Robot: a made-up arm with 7 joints.
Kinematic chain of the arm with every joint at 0, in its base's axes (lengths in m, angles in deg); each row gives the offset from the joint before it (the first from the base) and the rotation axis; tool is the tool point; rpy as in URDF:
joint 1: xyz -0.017 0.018 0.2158 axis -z
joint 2: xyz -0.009 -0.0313 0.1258 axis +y
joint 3: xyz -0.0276 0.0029 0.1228 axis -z
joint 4: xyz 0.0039 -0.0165 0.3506 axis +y
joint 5: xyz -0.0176 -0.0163 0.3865 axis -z
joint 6: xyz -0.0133 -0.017 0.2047 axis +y
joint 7: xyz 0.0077 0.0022 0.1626 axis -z
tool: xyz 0 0.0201 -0.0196 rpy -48.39 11.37 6.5
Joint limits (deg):
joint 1: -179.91..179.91
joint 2: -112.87..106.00
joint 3: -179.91..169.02
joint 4: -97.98..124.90
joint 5: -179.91..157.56
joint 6: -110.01..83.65
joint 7: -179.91..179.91
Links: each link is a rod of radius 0.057 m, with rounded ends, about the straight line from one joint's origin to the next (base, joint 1, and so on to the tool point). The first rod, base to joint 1, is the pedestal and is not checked.
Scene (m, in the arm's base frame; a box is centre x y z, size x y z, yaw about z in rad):
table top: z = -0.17
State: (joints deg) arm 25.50 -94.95 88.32 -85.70 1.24 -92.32 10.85
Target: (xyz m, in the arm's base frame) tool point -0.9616 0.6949 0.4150
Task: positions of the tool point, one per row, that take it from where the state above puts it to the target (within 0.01 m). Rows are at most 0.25 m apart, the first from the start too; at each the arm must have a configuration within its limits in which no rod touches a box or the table.
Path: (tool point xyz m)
1: -0.2260 0.7880 0.2455
2: -0.4023 0.8484 0.2642
3: -0.5963 0.8562 0.3003
4: -0.7893 0.8050 0.3519
5: -0.9616 0.6949 0.4150

